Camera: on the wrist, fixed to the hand. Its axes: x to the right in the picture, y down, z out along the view.
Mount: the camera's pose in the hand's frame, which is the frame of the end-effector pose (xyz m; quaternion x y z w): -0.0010 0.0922 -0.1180 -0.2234 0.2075 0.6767 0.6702
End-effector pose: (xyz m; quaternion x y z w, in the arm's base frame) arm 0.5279 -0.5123 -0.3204 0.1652 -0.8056 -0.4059 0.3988
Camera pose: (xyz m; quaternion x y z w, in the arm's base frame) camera 0.6255 -0.5165 -0.2069 -0.4393 -0.4782 -0.1478 0.7460
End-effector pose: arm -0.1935 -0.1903 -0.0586 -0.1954 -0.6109 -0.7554 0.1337
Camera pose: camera -0.1675 -0.3255 0.0003 -0.4175 -0.0807 -0.5928 0.6839
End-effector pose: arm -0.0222 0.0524 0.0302 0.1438 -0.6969 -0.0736 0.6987
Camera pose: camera 0.0862 0.1517 0.0587 -0.5160 -0.4029 0.2976 0.6948
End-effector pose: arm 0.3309 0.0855 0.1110 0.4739 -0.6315 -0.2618 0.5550
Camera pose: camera 0.4144 0.1476 0.2187 -0.1794 -0.5703 0.1574 0.7860
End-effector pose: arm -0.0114 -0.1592 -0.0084 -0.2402 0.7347 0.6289 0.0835
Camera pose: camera -0.0316 -0.2641 0.0965 -0.1870 -0.5318 -0.5923 0.5757
